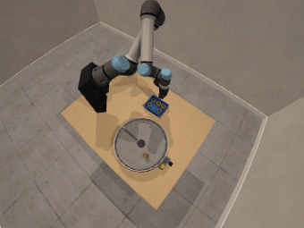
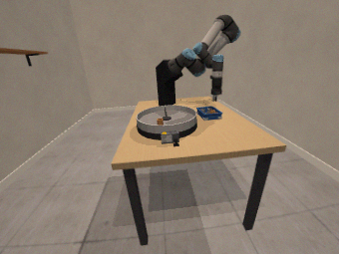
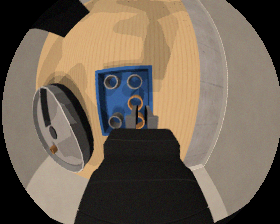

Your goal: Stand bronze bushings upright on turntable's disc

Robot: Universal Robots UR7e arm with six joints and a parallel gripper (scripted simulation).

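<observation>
The blue crate is 11 cm below my hand, 4 cm to the right of it and 1 cm ahead of it. From my hand the other things lie so: grey turntable disc: 34 cm to the right, 24 cm ahead, 8 cm below.
</observation>
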